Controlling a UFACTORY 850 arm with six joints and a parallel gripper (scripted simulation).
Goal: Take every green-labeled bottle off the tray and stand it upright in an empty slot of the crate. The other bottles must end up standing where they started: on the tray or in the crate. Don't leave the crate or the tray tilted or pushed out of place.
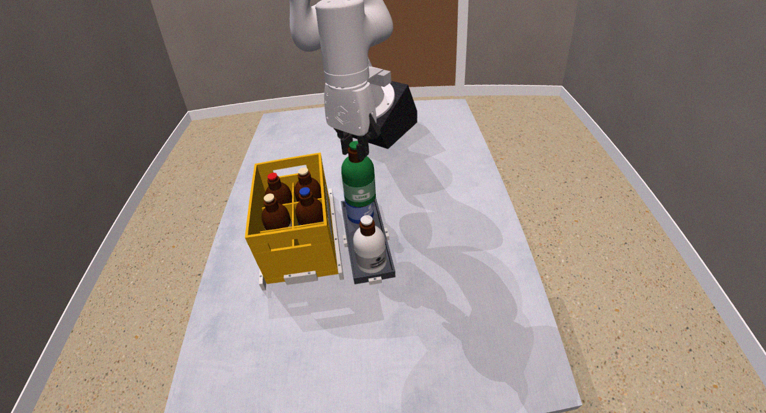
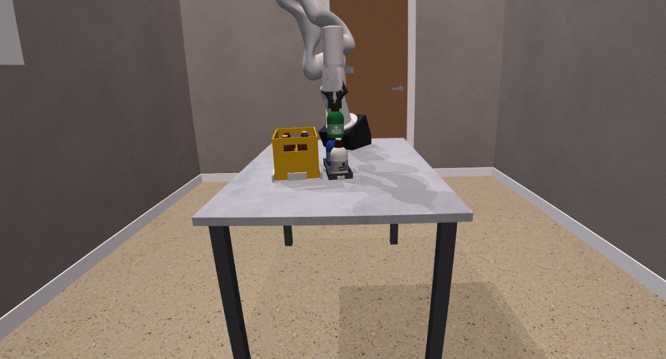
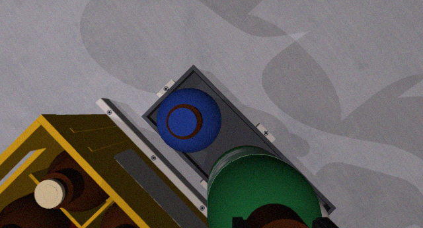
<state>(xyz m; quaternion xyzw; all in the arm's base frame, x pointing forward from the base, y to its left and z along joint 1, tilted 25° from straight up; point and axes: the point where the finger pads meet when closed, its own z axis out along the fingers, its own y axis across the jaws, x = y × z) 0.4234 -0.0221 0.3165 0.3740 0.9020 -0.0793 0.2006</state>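
My hand is 7 cm above the green-labeled bottle. Round my hand: white-labeled bottle: 21 cm below, 8 cm ahead; then blue-labeled bottle: 21 cm below, 9 cm behind; then yellow crate: 21 cm below, 17 cm to the right, 5 cm behind.
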